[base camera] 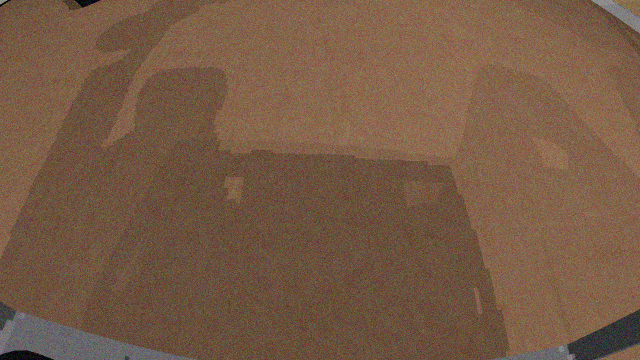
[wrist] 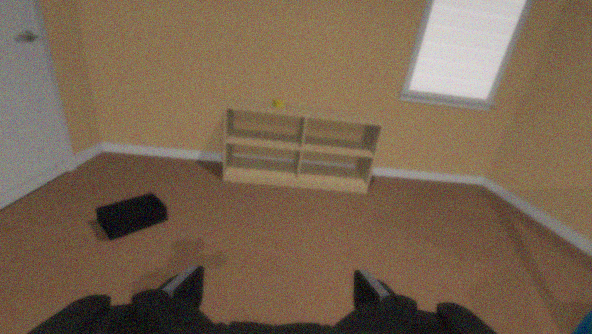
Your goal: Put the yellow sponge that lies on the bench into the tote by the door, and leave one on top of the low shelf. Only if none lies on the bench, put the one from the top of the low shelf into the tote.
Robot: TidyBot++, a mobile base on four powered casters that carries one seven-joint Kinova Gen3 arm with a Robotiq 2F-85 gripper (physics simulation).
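A small yellow sponge lies on top of the low shelf, left of its middle, in the wrist view. The low shelf stands against the far wall. A black tote stands on the floor at the left, near the door. My gripper is open, with no object between its fingers, and is far from the sponge, the shelf and the tote. The bench does not show in either view.
A white door with a handle is at the left. A window is in the far wall at the right. A blue object shows in part at the lower right corner. Shadows fall on the floor before the base.
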